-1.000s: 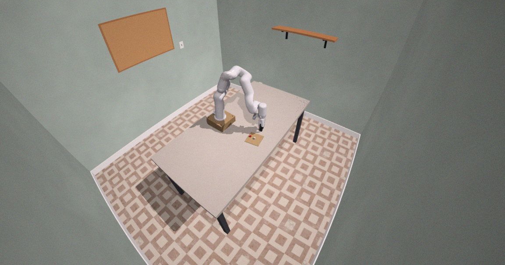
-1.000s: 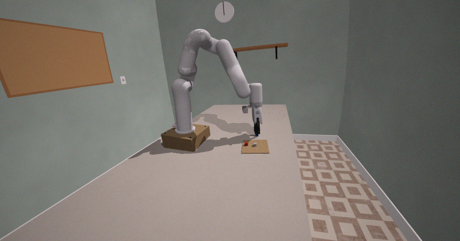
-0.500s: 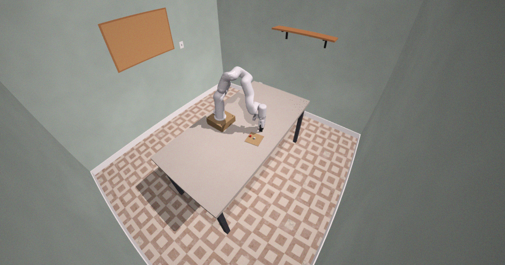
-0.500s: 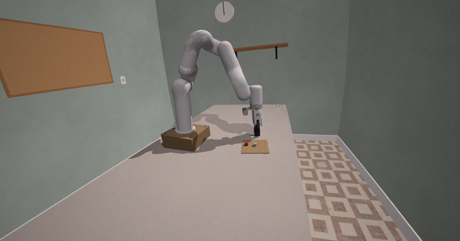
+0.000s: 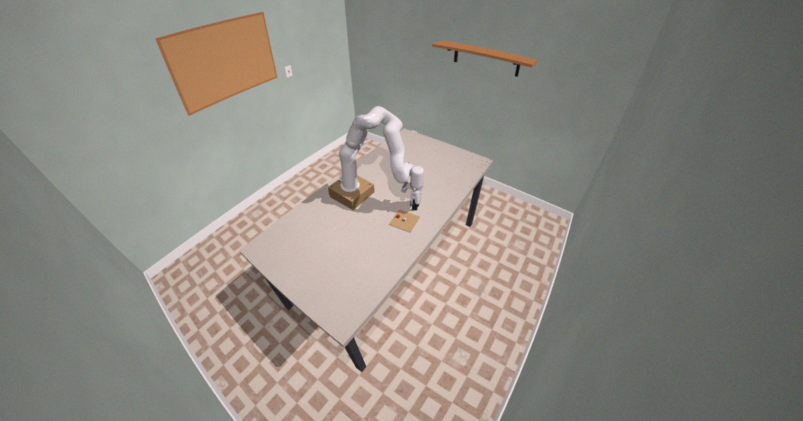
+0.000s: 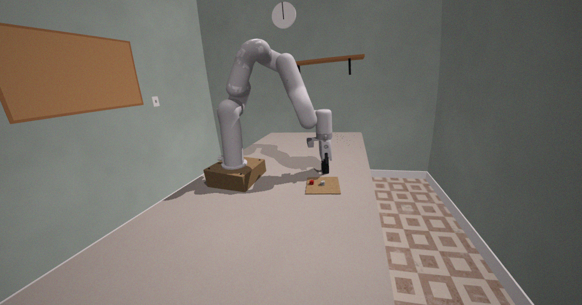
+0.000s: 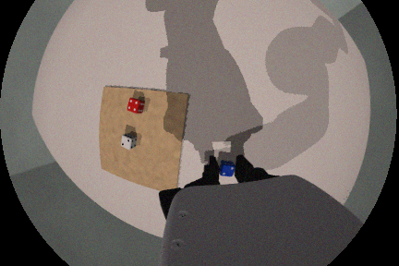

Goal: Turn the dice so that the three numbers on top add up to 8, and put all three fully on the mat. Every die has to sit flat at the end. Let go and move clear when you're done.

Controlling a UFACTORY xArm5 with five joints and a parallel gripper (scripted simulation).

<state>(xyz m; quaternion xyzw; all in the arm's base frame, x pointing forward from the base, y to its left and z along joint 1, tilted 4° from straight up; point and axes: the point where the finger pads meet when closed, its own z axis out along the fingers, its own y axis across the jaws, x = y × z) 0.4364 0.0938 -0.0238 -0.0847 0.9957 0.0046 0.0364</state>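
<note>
The blue die lies 10 mm below my hand. Round my hand: tan mat (130 mm to the right, 20 mm below, 10 mm behind); then white die (130 mm to the right, 10 mm below, 10 mm behind); then red die (130 mm to the right, 60 mm behind, 10 mm below).
</note>
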